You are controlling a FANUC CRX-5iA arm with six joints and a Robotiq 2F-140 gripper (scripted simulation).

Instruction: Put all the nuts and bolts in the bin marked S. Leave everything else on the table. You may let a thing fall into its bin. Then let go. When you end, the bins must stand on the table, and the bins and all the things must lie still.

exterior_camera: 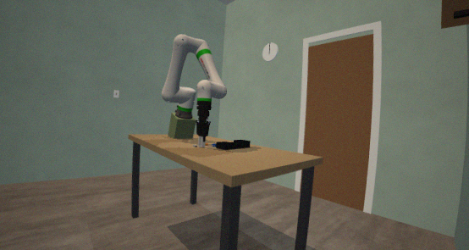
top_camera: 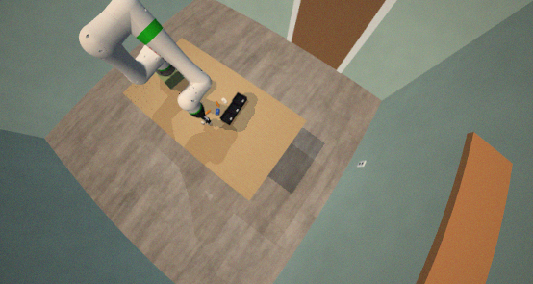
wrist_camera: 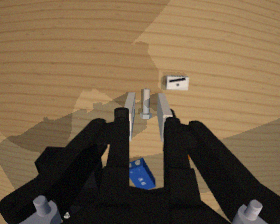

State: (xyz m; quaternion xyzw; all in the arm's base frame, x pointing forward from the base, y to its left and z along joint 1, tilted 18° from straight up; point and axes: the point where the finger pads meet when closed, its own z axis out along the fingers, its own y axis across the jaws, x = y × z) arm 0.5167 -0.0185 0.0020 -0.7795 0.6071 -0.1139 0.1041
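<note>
The grey bolt is 10 mm to the left of my hand and 30 mm below it. The rest, counted from my hand: white piece 60 mm behind, 210 mm to the left, 30 mm below; long black bin 50 mm ahead, 220 mm to the left, 10 mm below; blue piece 20 mm behind, 100 mm to the left, 30 mm below.
</note>
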